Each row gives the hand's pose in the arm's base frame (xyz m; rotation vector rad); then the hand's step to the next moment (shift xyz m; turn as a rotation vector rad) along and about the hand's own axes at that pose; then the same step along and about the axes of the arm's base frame.
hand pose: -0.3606 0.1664 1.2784 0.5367 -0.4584 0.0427
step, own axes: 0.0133 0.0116 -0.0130 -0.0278 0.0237 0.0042
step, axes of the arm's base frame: 0.0155 0.0155 0.0015 -0.0304 0.0205 0.0026
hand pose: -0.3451 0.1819 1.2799 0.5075 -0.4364 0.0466
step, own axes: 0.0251 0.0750 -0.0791 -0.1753 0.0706 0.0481
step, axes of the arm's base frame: 0.0426 0.1020 -0.0171 -0.1885 0.0498 -0.0027
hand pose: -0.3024 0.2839 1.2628 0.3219 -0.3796 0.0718
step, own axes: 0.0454 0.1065 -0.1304 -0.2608 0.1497 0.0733
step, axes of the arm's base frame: 0.0743 0.1432 -0.0661 -0.2868 0.1158 0.0108
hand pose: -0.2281 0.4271 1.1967 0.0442 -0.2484 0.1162
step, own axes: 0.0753 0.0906 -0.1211 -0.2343 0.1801 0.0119
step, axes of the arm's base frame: 0.0910 0.1052 -0.0960 -0.2501 0.1524 -0.0413
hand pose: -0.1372 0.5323 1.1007 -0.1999 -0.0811 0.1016
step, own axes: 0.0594 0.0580 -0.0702 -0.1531 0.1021 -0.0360
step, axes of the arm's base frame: 0.0599 0.0494 -0.0761 -0.1580 0.0759 -0.0666
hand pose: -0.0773 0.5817 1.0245 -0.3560 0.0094 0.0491
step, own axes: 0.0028 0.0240 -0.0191 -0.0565 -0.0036 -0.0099
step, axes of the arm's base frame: 0.0016 0.0159 -0.0263 -0.0563 -0.0094 -0.0070
